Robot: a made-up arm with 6 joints.
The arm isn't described. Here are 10 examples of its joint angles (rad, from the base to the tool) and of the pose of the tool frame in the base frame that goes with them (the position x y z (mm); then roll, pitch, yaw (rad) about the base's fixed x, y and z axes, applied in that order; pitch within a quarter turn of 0, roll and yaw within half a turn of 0).
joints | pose
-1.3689 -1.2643 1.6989 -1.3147 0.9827 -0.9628 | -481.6 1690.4 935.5 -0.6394 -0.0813 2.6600
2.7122 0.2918 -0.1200 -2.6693 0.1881 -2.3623 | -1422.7 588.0 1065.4 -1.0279 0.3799 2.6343
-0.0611 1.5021 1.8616 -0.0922 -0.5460 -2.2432 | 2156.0 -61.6 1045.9 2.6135 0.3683 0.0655
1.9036 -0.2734 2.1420 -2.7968 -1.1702 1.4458 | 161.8 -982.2 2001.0 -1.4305 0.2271 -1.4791
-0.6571 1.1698 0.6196 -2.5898 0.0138 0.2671 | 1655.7 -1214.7 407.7 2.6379 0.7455 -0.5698
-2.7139 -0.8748 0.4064 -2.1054 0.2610 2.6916 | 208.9 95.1 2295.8 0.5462 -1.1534 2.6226
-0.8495 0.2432 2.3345 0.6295 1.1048 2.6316 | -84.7 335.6 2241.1 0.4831 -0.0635 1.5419
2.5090 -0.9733 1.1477 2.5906 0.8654 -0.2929 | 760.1 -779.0 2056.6 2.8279 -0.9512 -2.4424
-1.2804 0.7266 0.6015 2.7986 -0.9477 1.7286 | 561.5 -1827.0 1391.5 2.1597 -0.5577 -1.6801
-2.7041 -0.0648 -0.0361 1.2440 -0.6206 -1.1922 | -1163.9 -518.6 1639.4 0.1471 0.0709 2.8101
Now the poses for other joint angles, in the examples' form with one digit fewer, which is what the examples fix.
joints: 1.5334 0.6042 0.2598 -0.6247 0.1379 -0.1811
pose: 5 1852 1108 0.992 0.304 1.259
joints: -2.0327 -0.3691 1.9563 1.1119 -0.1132 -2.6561
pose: 494 861 2234 -1.608 -1.025 1.457
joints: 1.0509 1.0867 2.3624 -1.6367 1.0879 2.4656
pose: 711 1043 1989 0.704 -0.439 -0.527
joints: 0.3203 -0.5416 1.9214 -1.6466 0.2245 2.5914
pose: -1171 -379 2063 2.269 -0.477 -2.519
